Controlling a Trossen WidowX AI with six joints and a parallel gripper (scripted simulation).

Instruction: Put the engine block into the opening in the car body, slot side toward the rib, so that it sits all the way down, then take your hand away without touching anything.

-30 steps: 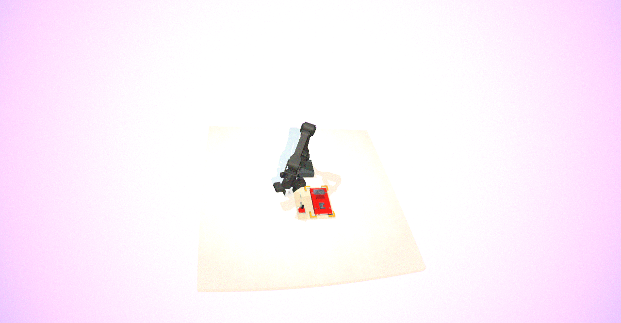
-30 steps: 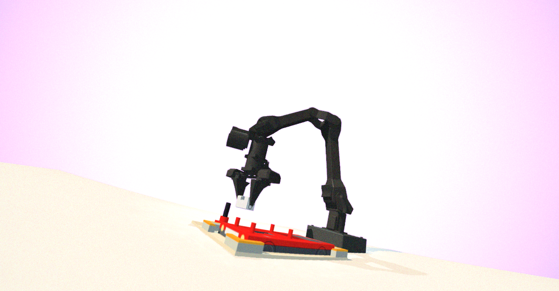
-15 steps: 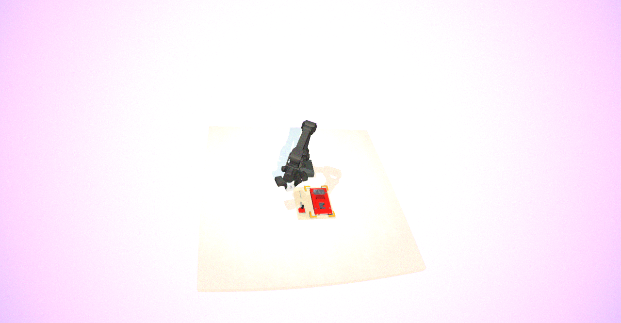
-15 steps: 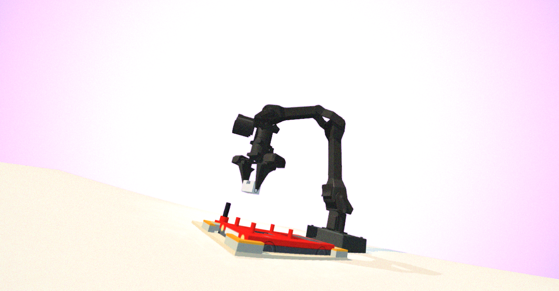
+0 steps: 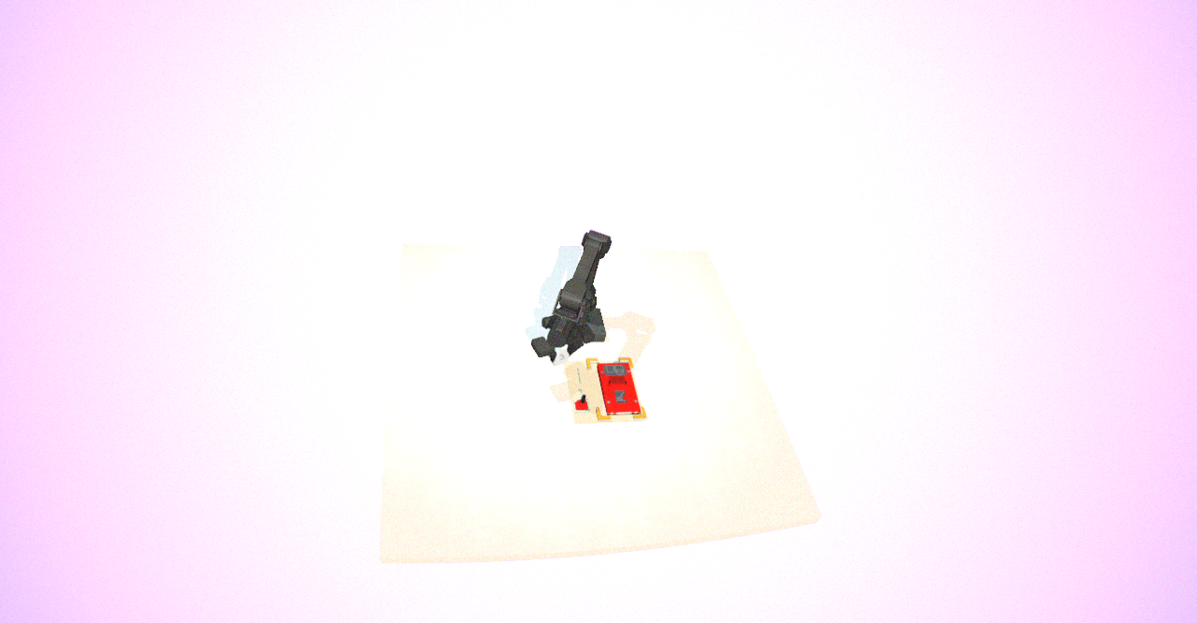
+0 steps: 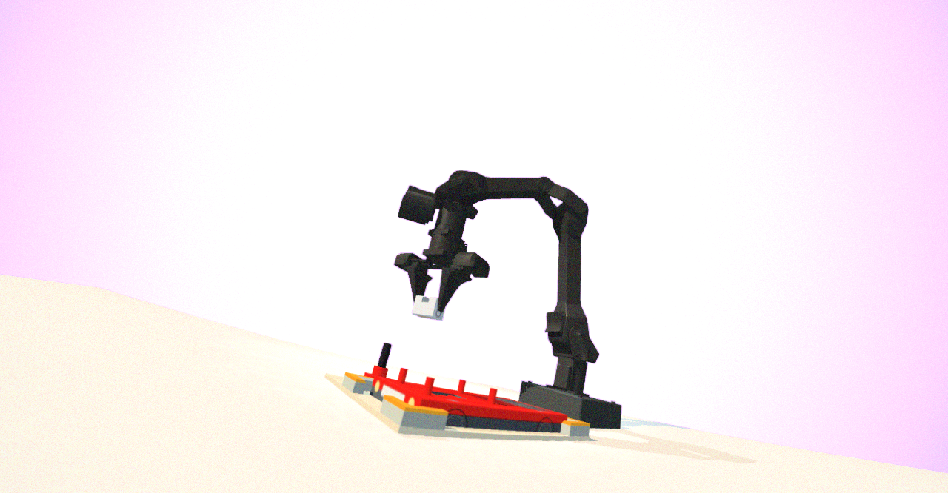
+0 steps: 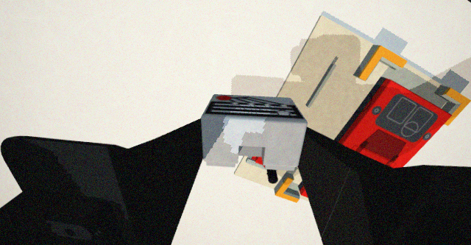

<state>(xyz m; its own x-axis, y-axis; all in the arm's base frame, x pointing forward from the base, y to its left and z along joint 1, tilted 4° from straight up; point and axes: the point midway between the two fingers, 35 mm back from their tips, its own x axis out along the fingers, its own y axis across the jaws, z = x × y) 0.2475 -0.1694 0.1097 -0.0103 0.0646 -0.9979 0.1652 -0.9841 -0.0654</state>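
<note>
The black peg lies 100 mm ahead of my gripper tip, 50 mm to the left of it and 100 mm below it. The rest, counted from my gripper tip: engine block: 10 mm above; then beige base plate: 60 mm ahead, 160 mm to the left, 120 mm below.
</note>
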